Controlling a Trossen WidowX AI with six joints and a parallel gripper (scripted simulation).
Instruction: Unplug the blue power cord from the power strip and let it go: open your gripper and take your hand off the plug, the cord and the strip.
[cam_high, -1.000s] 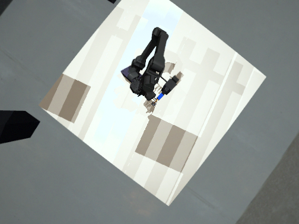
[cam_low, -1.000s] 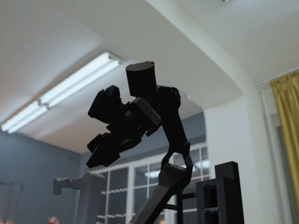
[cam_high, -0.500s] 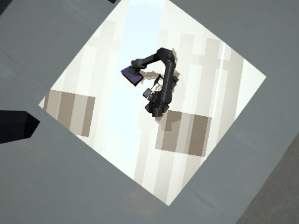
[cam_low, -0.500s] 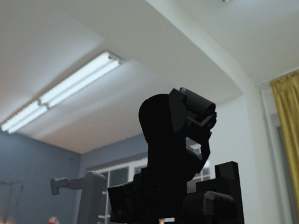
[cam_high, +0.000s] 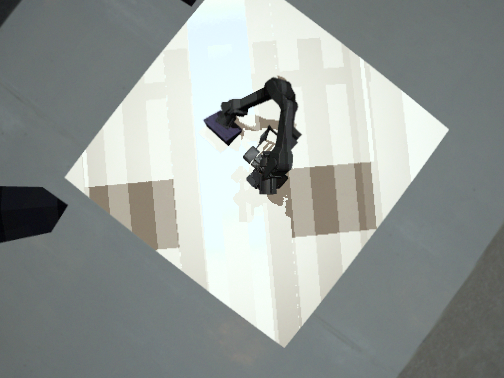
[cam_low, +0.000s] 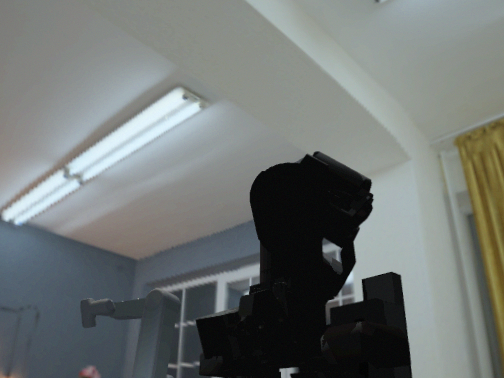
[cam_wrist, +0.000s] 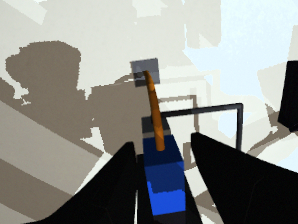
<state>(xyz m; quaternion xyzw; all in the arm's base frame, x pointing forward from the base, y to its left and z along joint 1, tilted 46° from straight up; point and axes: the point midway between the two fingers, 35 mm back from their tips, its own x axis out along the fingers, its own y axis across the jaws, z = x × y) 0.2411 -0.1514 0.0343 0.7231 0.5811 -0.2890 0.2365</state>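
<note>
The blue plug is 60 mm to the left of my gripper tip and 10 mm below it.
</note>
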